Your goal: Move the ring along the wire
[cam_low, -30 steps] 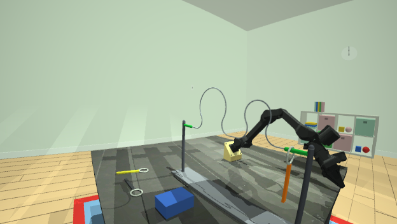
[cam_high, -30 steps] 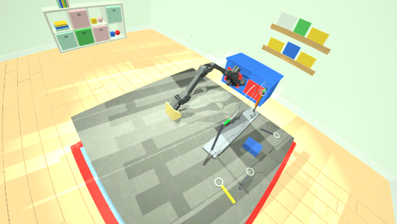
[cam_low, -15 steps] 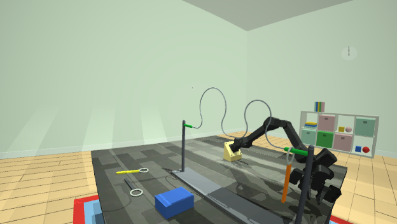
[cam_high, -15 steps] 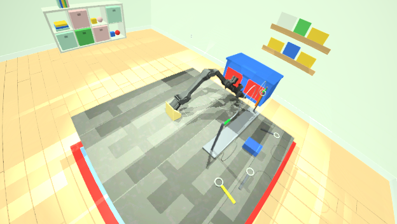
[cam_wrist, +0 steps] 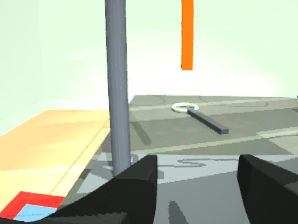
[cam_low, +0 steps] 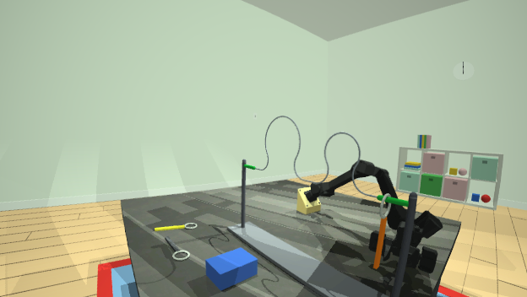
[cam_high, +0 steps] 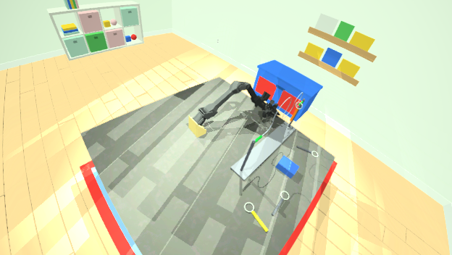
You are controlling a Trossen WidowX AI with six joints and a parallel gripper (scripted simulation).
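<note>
My gripper tip is 25 cm to the left of the clamp rig, 15 cm below it and 10 cm short of it. Also, from my gripper tip: orange-handled ring 13 cm above, 10 cm ahead; then yellow-handled ring 68 cm to the right, 32 cm ahead, 8 cm below.
</note>
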